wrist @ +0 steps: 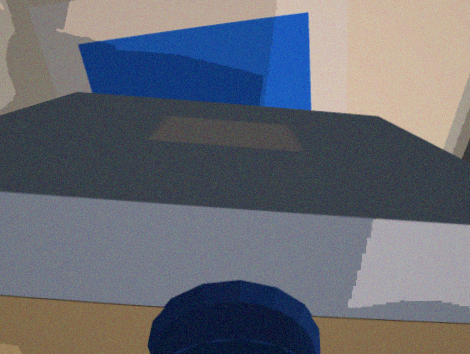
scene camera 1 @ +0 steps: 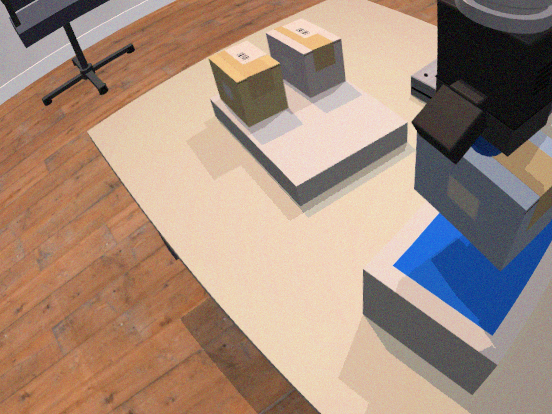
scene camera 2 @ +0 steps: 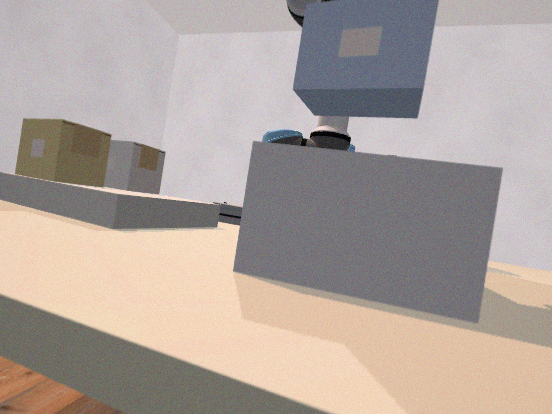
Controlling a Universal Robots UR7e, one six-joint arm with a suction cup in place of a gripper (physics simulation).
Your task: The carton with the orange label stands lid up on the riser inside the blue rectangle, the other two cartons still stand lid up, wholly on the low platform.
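Frame: origin at the arm's base, x back, y right, z up, level; metres.
Seen in the pictures: hand at its tool point: [wrist: 234,301] [scene camera 1: 484,152] [scene camera 2: 364,27].
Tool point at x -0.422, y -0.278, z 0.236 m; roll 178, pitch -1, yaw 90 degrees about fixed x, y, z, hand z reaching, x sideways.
Observation:
Offsets run from my tool point to a thing's top centre. Level surfaces: height alone.
My suction cup [scene camera 1: 486,147] [wrist: 235,320] is on the lid of a blue-grey carton {dx +0.015, dy -0.004, dz +0.015 m} [scene camera 1: 490,225] [scene camera 2: 365,72] [wrist: 225,175], which hangs lid up. Its orange label does not show. A gap shows in scene camera 2 between the carton's underside and the tall riser {dx +0.038, dy -0.011, dz -0.165 m} [scene camera 1: 425,330] [scene camera 2: 365,225]. The blue rectangle {dx +0.038, dy -0.011, dz -0.165 m} [scene camera 1: 505,295] [wrist: 175,75] on the riser's top is partly hidden by the carton. A tan carton {dx -0.011, dy +0.516, dz -0.134 m} [scene camera 1: 262,97] [scene camera 2: 82,172] and a grey carton {dx +0.122, dy +0.516, dz -0.134 m} [scene camera 1: 295,67] [scene camera 2: 120,165] stand lid up on the low platform {dx +0.052, dy +0.438, dz -0.237 m} [scene camera 1: 325,145] [scene camera 2: 165,212], apart, with white lid labels.
The low platform stands beside the riser on the beige table {dz -0.286 m} [scene camera 1: 225,225] [scene camera 2: 150,270]. A flat grey device [scene camera 1: 421,89] [scene camera 2: 231,214] lies beyond the platform. A dark boxy part [scene camera 1: 447,122] sticks out beside the cup. A black stand [scene camera 1: 86,70] is on the floor past the table edge.

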